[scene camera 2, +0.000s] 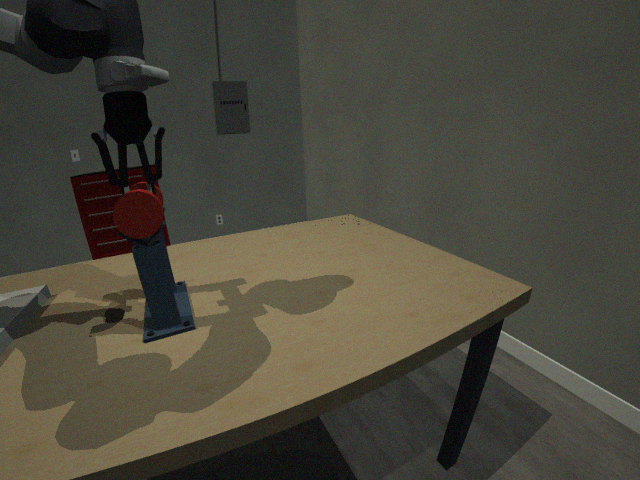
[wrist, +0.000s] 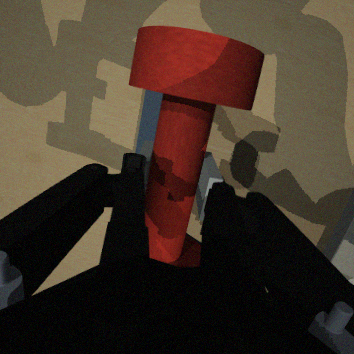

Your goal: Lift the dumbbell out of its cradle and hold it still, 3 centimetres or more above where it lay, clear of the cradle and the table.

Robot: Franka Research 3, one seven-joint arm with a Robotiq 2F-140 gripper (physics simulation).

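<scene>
A red dumbbell [scene camera 2: 138, 213] [wrist: 182, 135] lies across the top of the blue cradle [scene camera 2: 157, 284] [wrist: 149, 115], a tall post on a bolted base plate. One round end faces the scene camera; the far end is mostly hidden. My gripper [scene camera 2: 136, 187] [wrist: 174, 162] points down from above and is shut on the dumbbell's handle, with one finger on each side of it. The dumbbell's near end rests at the cradle's top with no gap visible. The fingertips are partly hidden behind that end in the scene view, and the dark gripper body covers the handle's lower part in the wrist view.
The cradle stands on a wooden table [scene camera 2: 361, 289], whose right corner and front edge show. A grey-white angular object [scene camera 2: 23, 307] [wrist: 345, 260] is on the table at the left. A red drawer cabinet [scene camera 2: 100, 206] stands behind the table, near the wall.
</scene>
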